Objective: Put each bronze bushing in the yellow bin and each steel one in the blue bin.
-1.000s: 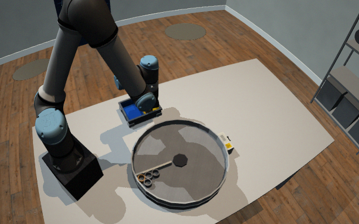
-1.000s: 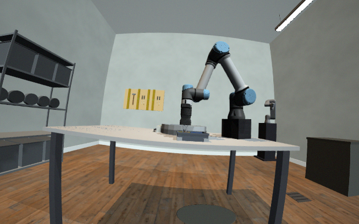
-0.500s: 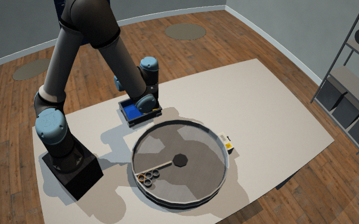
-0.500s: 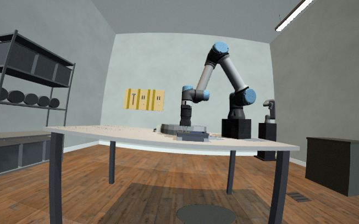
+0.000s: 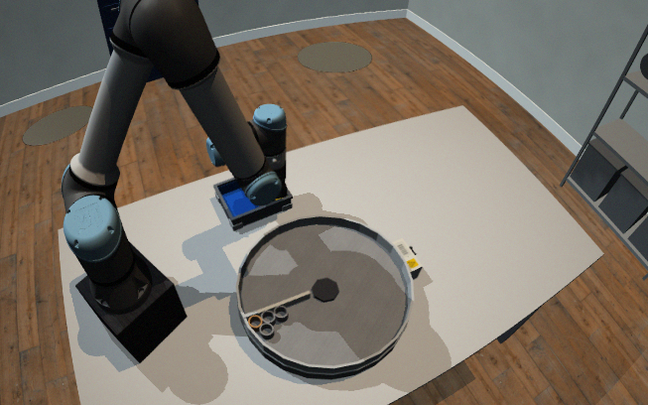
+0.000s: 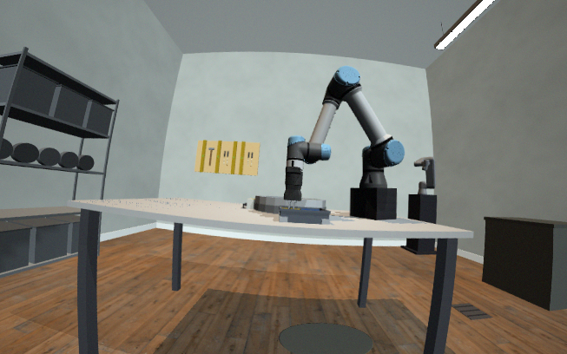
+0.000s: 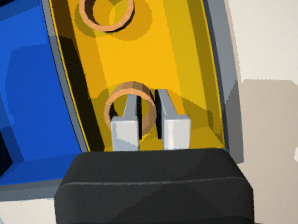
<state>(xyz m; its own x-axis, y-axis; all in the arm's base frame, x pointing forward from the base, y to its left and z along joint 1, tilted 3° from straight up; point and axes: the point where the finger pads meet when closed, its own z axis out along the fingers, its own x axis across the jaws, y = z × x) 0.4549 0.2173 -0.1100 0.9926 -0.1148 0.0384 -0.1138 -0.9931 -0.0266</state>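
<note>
Now: hand 5 cm past the bin and 3 cm to the right of it. From my hand the other things lie so: round grey turntable (34 cm to the right, 2 cm above).
</note>
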